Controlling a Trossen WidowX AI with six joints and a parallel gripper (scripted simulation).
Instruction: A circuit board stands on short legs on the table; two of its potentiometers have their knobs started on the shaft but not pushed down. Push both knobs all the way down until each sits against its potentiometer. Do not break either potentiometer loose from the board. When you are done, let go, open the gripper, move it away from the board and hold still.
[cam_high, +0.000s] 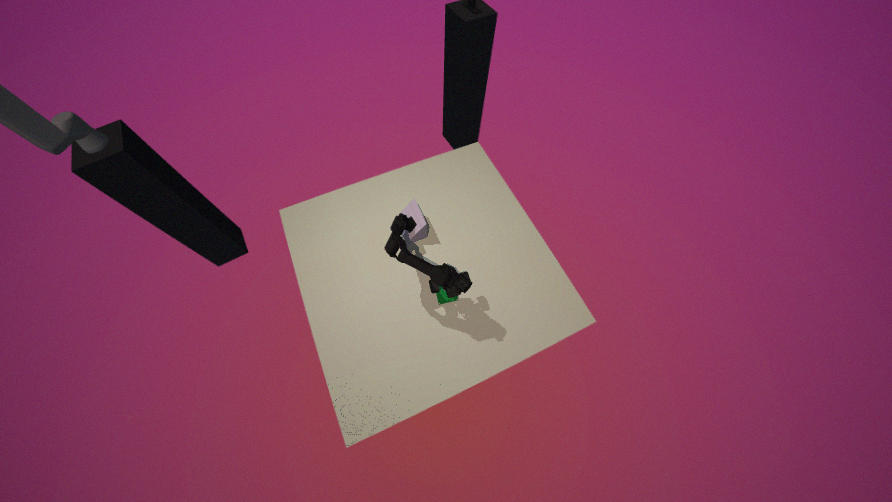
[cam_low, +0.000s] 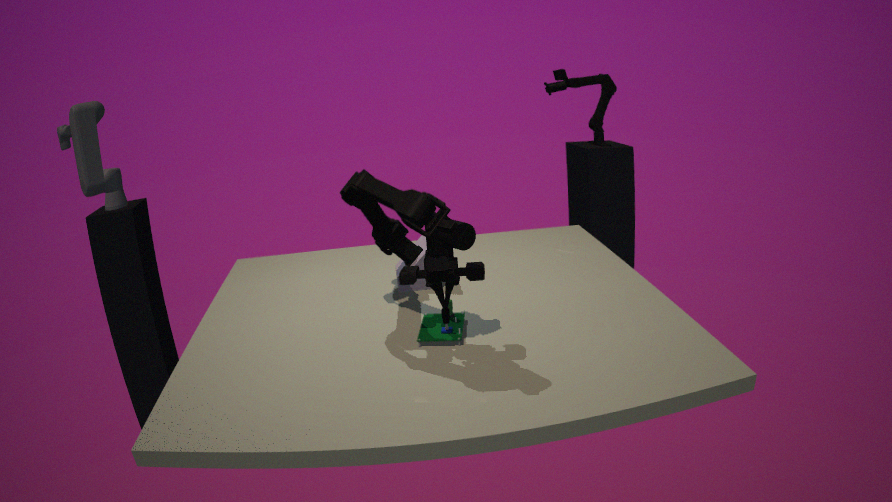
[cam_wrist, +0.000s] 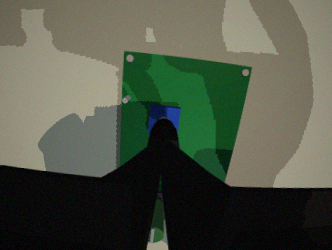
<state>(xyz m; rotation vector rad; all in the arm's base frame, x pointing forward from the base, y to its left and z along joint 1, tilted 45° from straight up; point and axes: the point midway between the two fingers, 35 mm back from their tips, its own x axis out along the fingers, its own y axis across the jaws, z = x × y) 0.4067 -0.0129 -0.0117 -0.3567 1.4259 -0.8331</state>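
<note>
My gripper tip is 8 cm past the green knob, 2 cm to the right of it and 2 cm above it.
</note>
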